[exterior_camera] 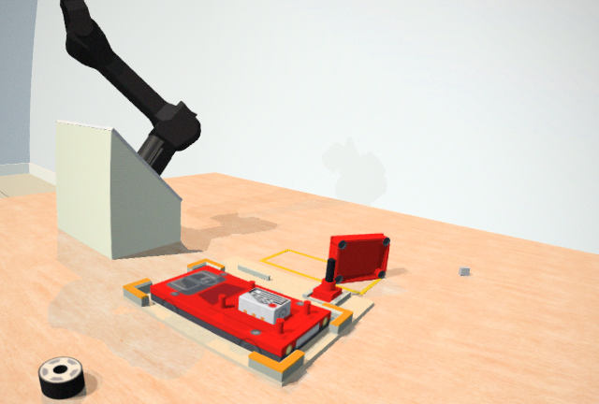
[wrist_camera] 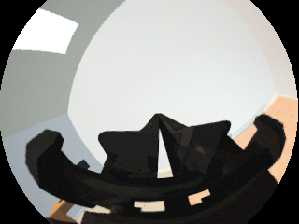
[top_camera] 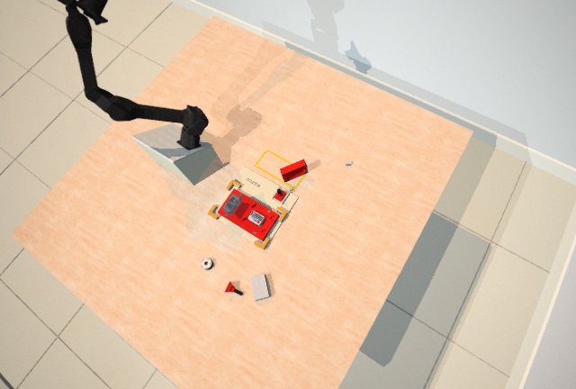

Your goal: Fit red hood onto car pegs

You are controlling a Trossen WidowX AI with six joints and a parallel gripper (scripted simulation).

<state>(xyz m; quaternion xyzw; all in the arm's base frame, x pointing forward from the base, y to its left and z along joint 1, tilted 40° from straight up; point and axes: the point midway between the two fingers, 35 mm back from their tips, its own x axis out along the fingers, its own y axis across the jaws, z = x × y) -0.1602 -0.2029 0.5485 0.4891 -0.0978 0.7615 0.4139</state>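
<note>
Now: the red hood 550 mm ahead of my gripper tip, 70 mm to the right of it and 640 mm below it. Also, from my gripper tip: wheel: 510 mm ahead, 520 mm to the right, 660 mm below; then white engine block: 550 mm ahead, 290 mm to the right, 650 mm below.
</note>
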